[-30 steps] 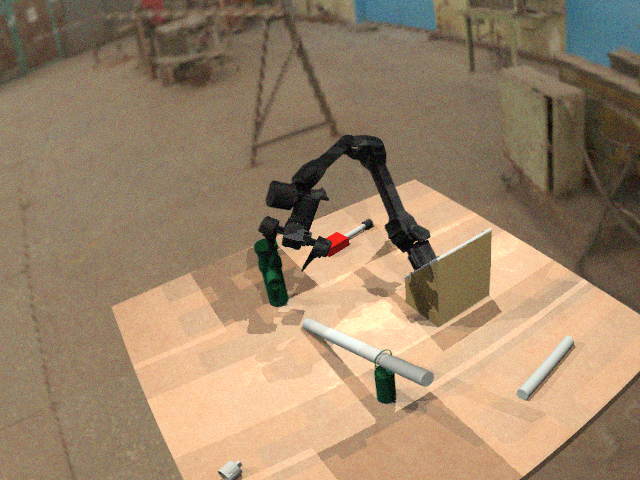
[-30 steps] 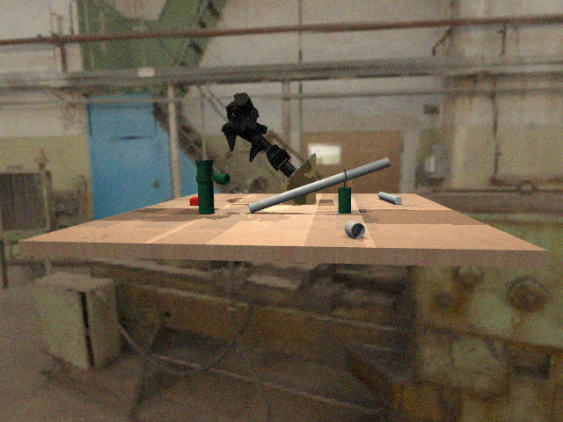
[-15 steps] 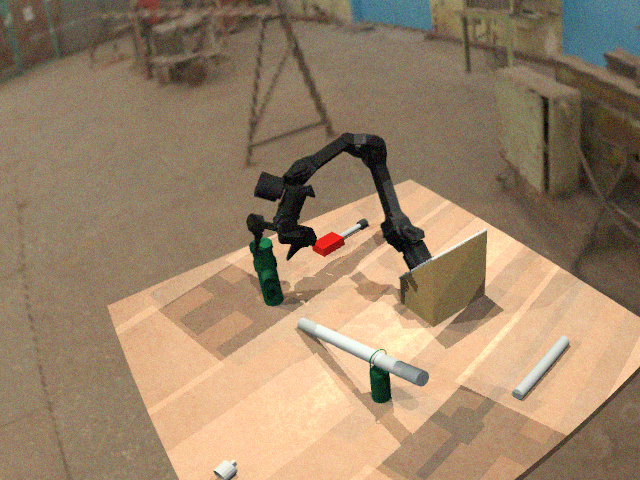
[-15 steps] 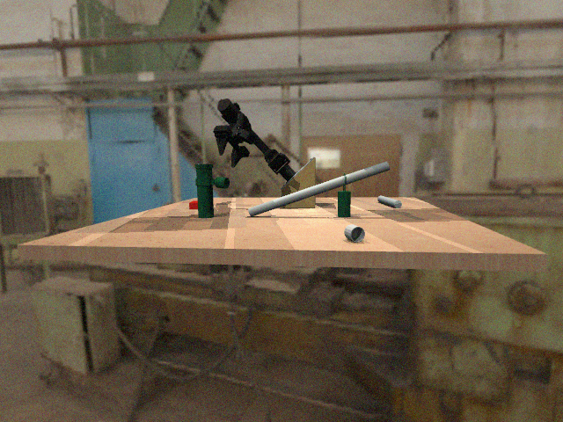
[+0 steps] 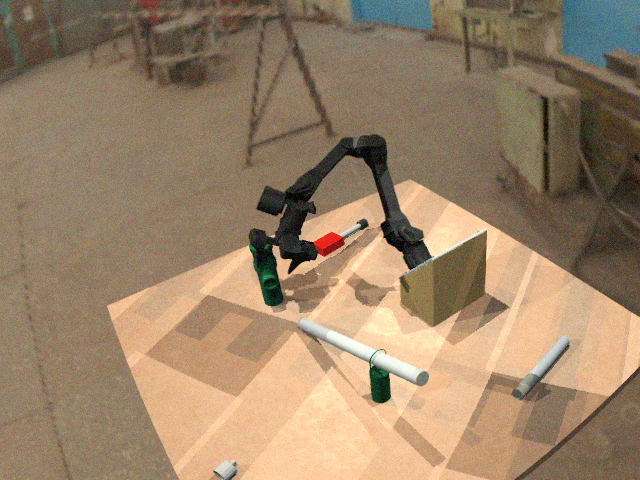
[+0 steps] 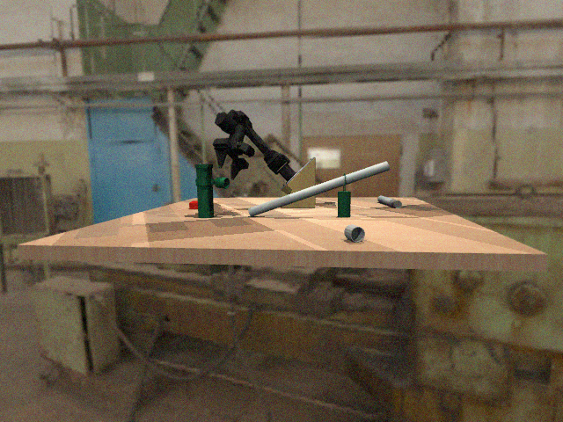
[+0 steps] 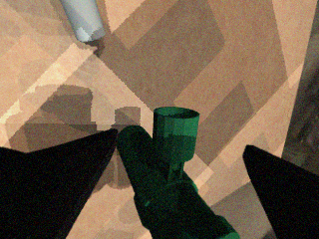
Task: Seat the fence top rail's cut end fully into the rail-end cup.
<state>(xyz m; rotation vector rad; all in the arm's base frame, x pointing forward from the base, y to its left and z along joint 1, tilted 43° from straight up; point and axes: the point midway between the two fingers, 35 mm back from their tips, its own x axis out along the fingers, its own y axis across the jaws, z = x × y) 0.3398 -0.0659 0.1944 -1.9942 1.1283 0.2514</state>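
Now: the green rail-end cup 1 cm ahead of my gripper tip, 3 cm to the right of it and 3 cm below it. From my gripper tip the other things lie so: short green post 8 cm behind, 44 cm to the left, 6 cm below; then small grey fitting 34 cm ahead, 48 cm to the left, 15 cm below; then grey tube 46 cm behind, 63 cm to the left, 15 cm below.
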